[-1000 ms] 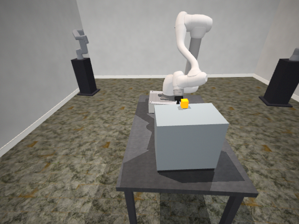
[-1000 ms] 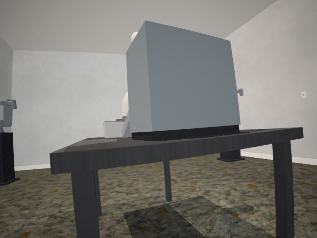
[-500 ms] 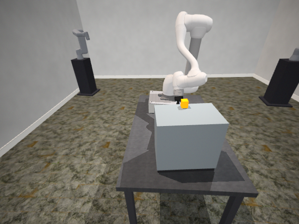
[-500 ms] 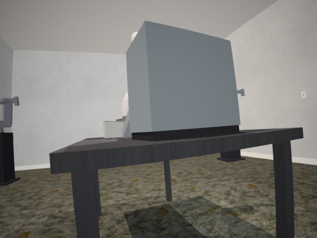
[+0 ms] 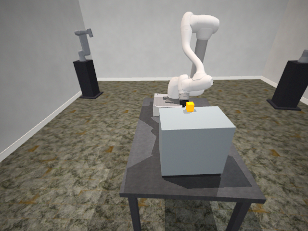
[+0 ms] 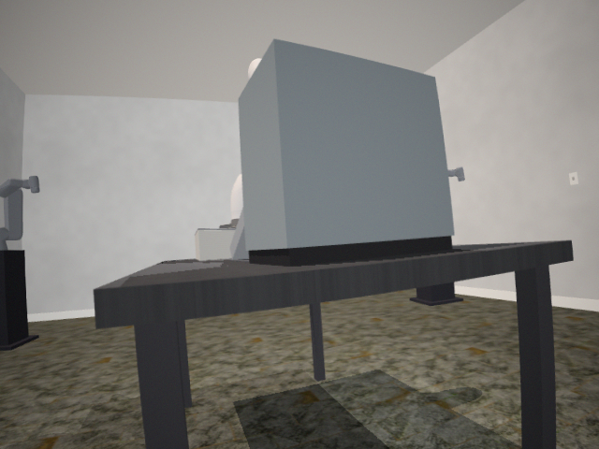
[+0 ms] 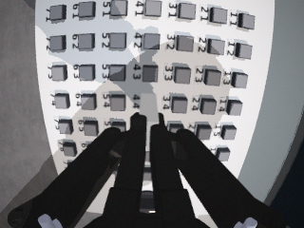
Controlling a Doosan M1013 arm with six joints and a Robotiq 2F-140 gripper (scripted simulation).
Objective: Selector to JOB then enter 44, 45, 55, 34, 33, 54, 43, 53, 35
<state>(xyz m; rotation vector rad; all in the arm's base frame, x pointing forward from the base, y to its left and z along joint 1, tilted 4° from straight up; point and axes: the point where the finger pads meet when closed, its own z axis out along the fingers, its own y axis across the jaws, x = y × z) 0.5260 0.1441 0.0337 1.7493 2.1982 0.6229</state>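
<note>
Now: hand 1 cm past the key and 5 cm above it. Round my hand: black selector knob: 6 cm ahead, 15 cm to the right, 2 cm below; white keypad panel: 5 cm ahead, 4 cm to the right, 7 cm below.
</note>
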